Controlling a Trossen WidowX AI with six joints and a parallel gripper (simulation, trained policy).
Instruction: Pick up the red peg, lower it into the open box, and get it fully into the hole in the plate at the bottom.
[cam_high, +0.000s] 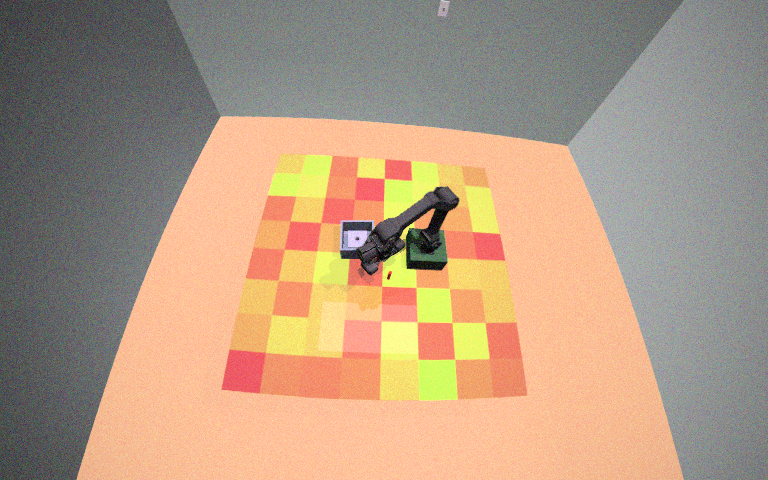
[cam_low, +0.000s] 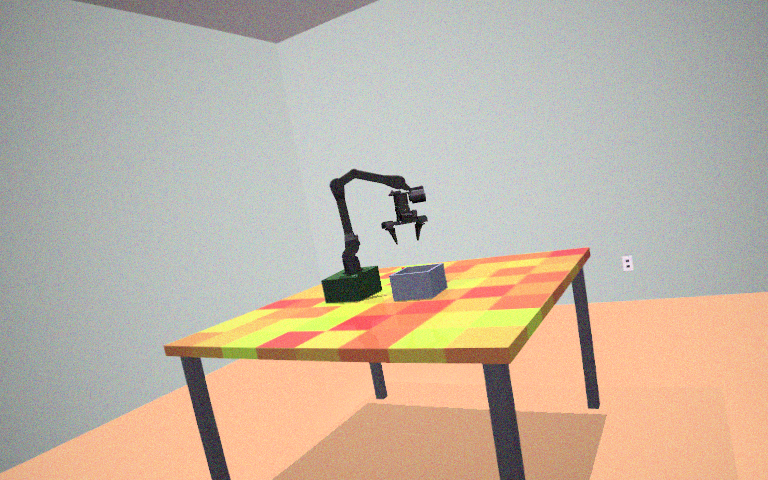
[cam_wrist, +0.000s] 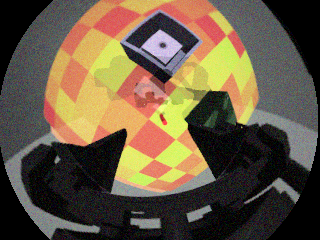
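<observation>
My gripper tip is now 14 cm above the red peg and 5 cm past it. Also, from my gripper tip: pale plate (16 cm to the right, 14 cm below, 13 cm ahead); then grey box (16 cm to the right, 16 cm below, 13 cm ahead).
</observation>
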